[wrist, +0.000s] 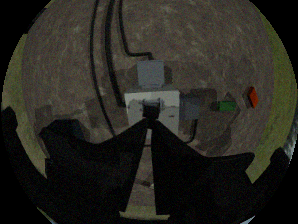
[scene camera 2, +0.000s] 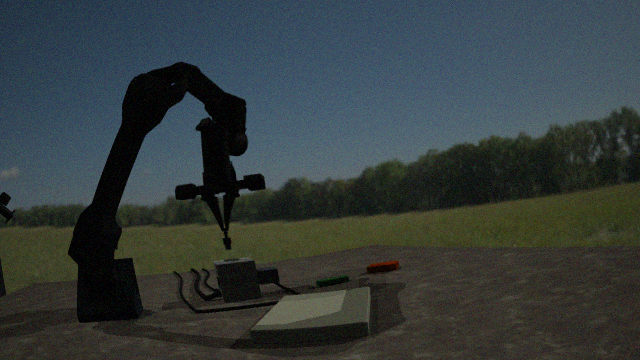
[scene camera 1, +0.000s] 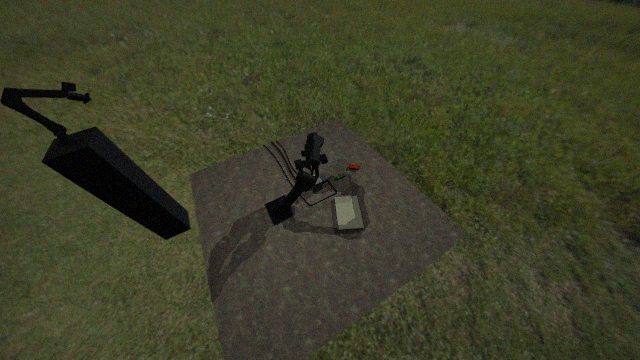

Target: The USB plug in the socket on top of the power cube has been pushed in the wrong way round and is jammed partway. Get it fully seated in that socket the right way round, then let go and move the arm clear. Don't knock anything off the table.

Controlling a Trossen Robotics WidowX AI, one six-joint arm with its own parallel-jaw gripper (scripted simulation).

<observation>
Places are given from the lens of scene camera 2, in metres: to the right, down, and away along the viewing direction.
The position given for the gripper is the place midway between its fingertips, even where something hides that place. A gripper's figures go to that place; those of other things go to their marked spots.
gripper (scene camera 2: 225, 231): -0.19, 0.10, 0.83
flat pale slab (scene camera 2: 342, 314): 0.03, 0.17, 0.51
</observation>
